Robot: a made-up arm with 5 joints. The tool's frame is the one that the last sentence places. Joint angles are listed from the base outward.
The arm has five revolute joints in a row. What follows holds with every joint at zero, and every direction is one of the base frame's.
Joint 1 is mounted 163.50 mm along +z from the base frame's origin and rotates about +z.
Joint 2 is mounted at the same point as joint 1 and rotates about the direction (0, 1, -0.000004).
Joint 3 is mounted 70.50 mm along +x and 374.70 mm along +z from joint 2 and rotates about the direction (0, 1, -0.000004).
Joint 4 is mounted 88.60 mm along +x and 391.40 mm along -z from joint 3 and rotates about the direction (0, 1, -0.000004).
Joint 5 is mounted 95.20 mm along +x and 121.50 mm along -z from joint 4 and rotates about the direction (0, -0.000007, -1).
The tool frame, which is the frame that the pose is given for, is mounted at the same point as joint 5; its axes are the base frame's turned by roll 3.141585, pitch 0.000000 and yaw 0.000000 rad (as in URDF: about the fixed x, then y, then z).
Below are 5 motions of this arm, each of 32 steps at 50 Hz.
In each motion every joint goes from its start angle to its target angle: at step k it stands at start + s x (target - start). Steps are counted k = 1, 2, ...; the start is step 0. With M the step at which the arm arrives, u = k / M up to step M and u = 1 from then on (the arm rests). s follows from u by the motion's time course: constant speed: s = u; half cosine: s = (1 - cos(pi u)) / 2; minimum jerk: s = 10 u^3 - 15 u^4 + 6 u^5.
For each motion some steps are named. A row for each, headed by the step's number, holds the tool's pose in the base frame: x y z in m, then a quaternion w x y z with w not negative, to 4 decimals.
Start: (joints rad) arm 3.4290 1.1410 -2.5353 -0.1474 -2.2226
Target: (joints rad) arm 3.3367 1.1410 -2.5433 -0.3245 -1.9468
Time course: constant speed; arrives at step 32
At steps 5, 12, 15, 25, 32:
5: -0.8593 -0.2406 0.3697 0.4094 0.6656 -0.2389 -0.5765
12: -0.8601 -0.2222 0.3753 0.4293 0.6421 -0.2600 -0.5795
15: -0.8603 -0.2143 0.3776 0.4379 0.6317 -0.2686 -0.5806
25: -0.8601 -0.1881 0.3851 0.4666 0.5961 -0.2950 -0.5830
32: -0.8593 -0.1698 0.3902 0.4867 0.5704 -0.3115 -0.5838

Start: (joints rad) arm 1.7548 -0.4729 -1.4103 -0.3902 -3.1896
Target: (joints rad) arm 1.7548 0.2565 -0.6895 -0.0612 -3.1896
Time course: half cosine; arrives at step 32
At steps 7, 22, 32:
7: -0.0654 0.3516 0.8240 0.5655 -0.3999 0.3164 0.6482
22: -0.1084 0.5826 0.3031 0.2829 -0.7079 0.5601 0.3242
32: -0.1005 0.5401 0.1281 0.1608 -0.7604 0.6017 0.1843

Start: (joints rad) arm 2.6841 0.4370 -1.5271 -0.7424 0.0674
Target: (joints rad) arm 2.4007 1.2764 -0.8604 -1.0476 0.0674
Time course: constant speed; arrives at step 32
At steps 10, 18, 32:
10: -0.6204 0.3770 0.2184 0.6469 -0.2253 -0.7113 -0.1578
18: -0.5454 0.3868 0.0178 0.5263 -0.2809 -0.7888 -0.1483
32: -0.3324 0.3041 -0.2309 0.2931 -0.3738 -0.8740 -0.1026

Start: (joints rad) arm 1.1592 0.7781 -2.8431 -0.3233 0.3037
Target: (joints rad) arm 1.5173 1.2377 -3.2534 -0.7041 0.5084
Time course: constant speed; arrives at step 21
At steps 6, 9, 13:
6: 0.1961 0.6137 0.7517 0.6866 -0.2912 -0.1406 -0.6512
9: 0.1658 0.6280 0.7267 0.7178 -0.2695 -0.1337 -0.6279
13: 0.1235 0.6424 0.6918 0.7575 -0.2406 -0.1238 -0.5941

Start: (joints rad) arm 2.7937 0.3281 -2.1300 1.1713 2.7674
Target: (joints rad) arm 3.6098 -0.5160 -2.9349 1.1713 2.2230
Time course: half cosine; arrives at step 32
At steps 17, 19, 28, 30, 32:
17: -0.2273 -0.0228 1.0275 0.1963 -0.6662 -0.2712 0.6664
19: -0.1167 -0.0211 1.0548 0.2024 -0.5956 -0.2892 0.7216
28: 0.2298 0.1074 1.0351 0.2044 -0.3503 -0.2761 0.8714
30: 0.2562 0.1271 1.0251 0.2033 -0.3286 -0.2695 0.8821
32: 0.2649 0.1340 1.0214 0.2029 -0.3213 -0.2670 0.8856

